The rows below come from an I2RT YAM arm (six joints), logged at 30 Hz.
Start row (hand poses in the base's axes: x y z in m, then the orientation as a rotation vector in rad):
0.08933 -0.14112 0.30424 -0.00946 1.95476 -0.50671
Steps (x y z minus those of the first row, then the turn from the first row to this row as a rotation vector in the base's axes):
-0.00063 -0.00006 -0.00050 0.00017 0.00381 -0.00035
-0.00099 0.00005 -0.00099 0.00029 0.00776 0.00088
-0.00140 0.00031 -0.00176 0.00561 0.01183 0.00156
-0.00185 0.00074 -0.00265 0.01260 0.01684 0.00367
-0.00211 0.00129 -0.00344 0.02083 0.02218 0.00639
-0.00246 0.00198 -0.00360 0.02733 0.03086 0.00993
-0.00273 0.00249 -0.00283 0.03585 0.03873 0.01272
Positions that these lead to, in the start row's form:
0.08870 -0.14118 0.30374 -0.00998 1.95856 -0.50709
0.08834 -0.14107 0.30325 -0.01212 1.96233 -0.50650
0.08793 -0.14081 0.30248 -0.01044 1.96758 -0.50117
0.08748 -0.14038 0.30159 -0.00934 1.97401 -0.49333
0.08722 -0.13983 0.30080 -0.00813 1.98099 -0.48388
0.08687 -0.13914 0.30064 -0.00969 1.99071 -0.47581
0.08660 -0.13863 0.30141 -0.00901 2.00017 -0.46616

